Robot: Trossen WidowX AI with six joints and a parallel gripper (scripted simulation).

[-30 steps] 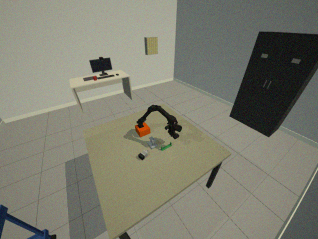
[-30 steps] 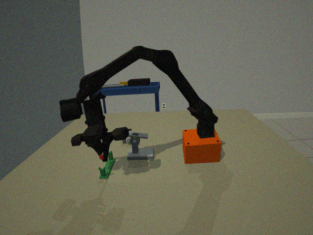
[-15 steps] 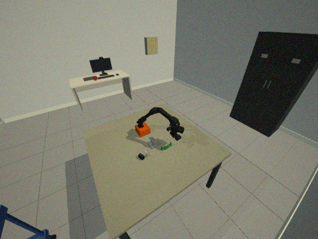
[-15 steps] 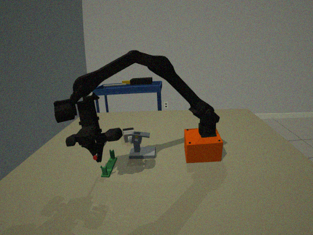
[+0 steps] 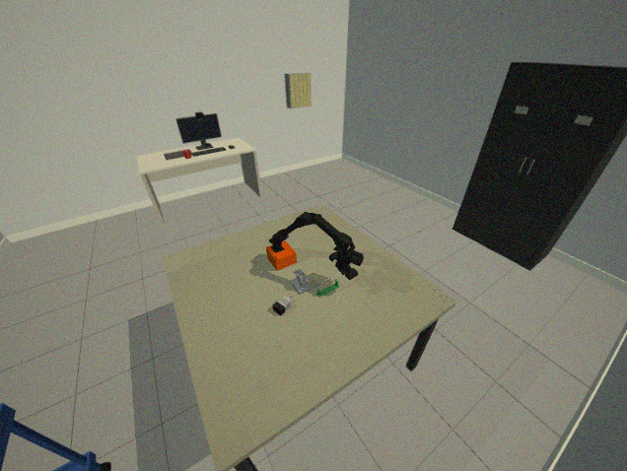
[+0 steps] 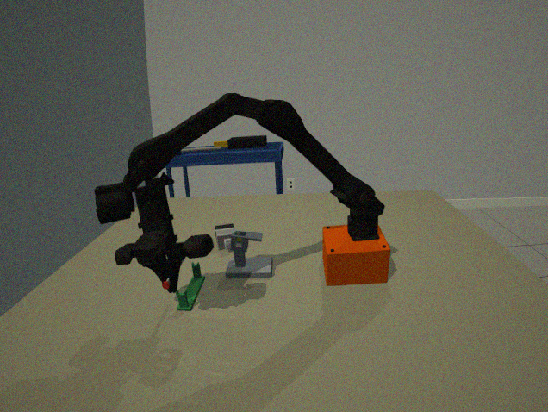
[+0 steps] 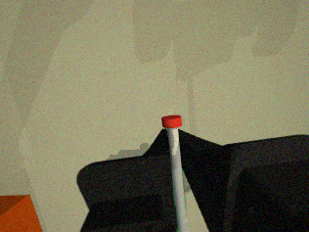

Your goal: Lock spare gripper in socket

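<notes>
Right now my gripper tip is 10 cm to the left of the green cradle and 5 cm above it. Round my gripper tip: socket 21 cm to the right, 11 cm behind, 2 cm below; then spare gripper 36 cm to the right, 5 cm below, 4 cm behind.
</notes>
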